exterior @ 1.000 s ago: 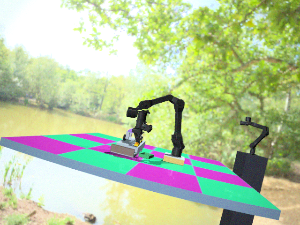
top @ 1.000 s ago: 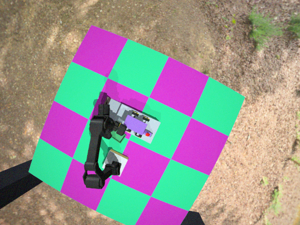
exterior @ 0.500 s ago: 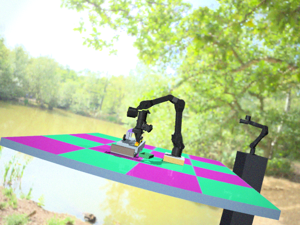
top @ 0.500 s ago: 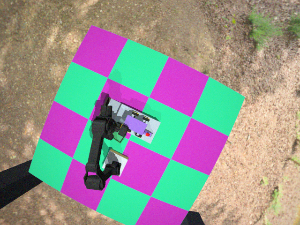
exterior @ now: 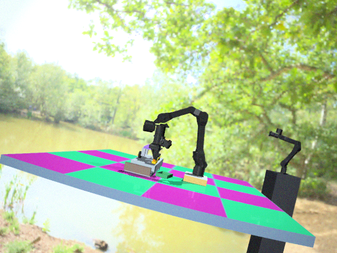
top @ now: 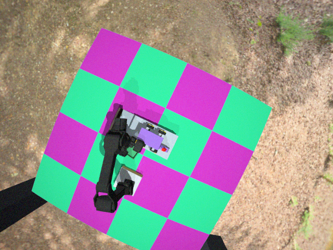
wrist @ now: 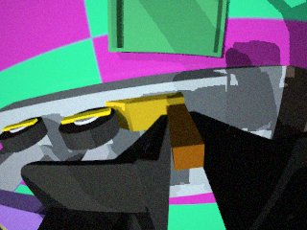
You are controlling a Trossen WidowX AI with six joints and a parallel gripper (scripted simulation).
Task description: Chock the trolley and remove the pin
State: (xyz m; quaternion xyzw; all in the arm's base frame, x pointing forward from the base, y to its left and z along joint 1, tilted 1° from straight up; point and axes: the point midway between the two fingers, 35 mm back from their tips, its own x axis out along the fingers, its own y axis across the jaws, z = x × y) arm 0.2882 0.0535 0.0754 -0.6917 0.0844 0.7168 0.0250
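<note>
Right now my gripper tip is 2 cm to the left of the yellow chock and 1 cm above it. Also, from my gripper tip: grey ramp (4 cm ahead, 10 cm to the right, 4 cm below); then green tray (8 cm behind, 1 cm to the left, 10 cm below); then purple-topped trolley (4 cm ahead, 11 cm to the right, 2 cm above).
</note>
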